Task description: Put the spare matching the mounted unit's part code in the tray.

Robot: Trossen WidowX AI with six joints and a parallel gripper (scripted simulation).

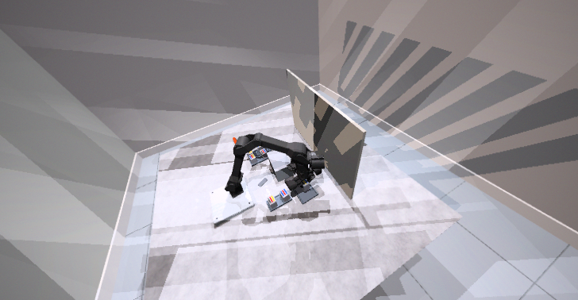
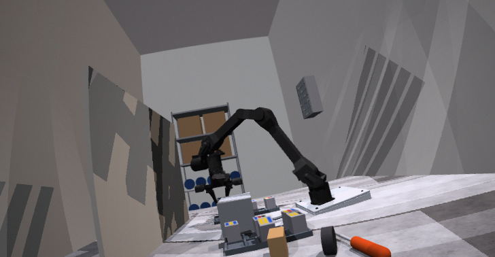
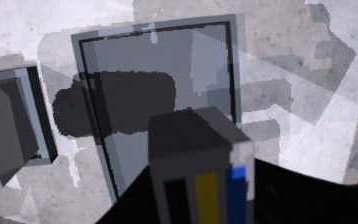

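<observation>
Right now my gripper tip is 5 cm above the flat dark tray, 1 cm to the right of it and 1 cm past it. Round my gripper tip: brown box (53 cm to the left, 3 cm below, 3 cm behind); then tall tan panel (23 cm ahead, 17 cm above, 16 cm to the left); then grey mounted unit (22 cm to the left, 2 cm behind).
</observation>
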